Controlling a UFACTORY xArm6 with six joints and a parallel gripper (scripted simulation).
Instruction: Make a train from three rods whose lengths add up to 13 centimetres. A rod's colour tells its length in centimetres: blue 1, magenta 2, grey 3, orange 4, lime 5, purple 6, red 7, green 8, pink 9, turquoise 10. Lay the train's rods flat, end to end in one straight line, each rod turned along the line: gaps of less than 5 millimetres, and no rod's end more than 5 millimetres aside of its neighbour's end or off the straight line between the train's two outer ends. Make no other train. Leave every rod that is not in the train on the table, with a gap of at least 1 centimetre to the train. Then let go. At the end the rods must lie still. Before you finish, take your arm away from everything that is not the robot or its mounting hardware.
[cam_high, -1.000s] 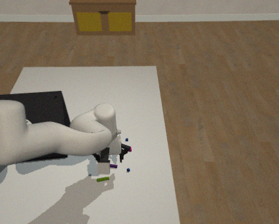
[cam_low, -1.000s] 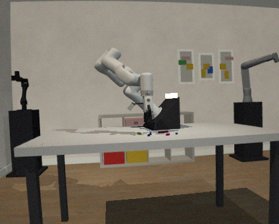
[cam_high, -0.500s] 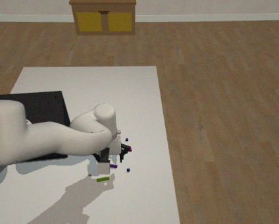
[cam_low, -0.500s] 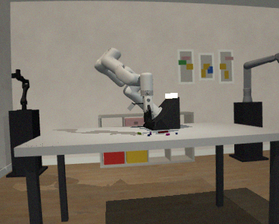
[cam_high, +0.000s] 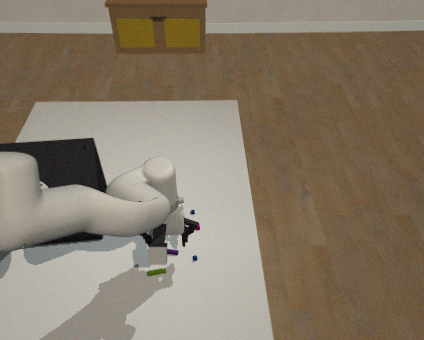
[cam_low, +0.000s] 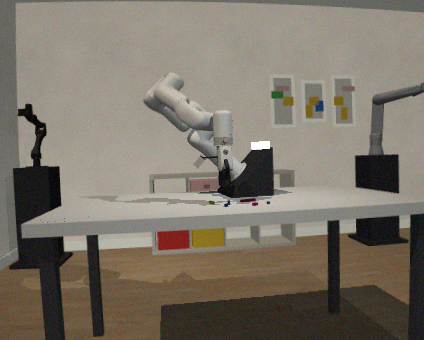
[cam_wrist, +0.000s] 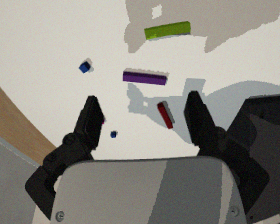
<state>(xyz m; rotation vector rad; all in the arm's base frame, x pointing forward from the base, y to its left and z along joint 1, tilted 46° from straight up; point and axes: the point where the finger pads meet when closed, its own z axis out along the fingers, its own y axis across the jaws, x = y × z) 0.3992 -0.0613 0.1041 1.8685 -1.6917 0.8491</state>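
Now: hand 8 cm short of the magenta rod, 10 cm to the right of it and 7 cm above it. From my hand the other things lie so: red rod (5 cm behind, 10 cm to the left, 7 cm below); purple rod (1 cm to the left, 7 cm below); lime rod (3 cm behind, 5 cm to the right, 7 cm below).
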